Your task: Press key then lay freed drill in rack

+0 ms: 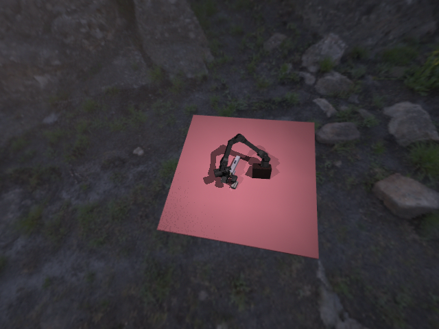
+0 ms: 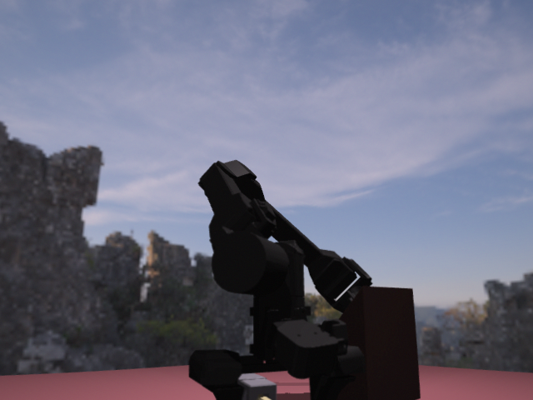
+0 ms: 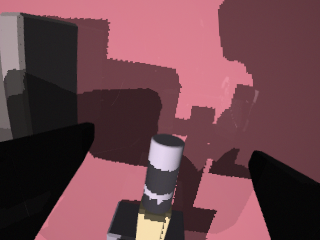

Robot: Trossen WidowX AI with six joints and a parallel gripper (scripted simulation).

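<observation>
Now: gripper tip 4 cm to the left of the drill, 3 cm below it and 2 cm past it. Round my gripper tip: small dark key: 17 cm to the right, 5 cm behind, 4 cm above; grey block: 14 cm to the right, 4 cm behind, 3 cm above; dark rack: 7 cm behind, 4 cm to the left, 1 cm above.
</observation>
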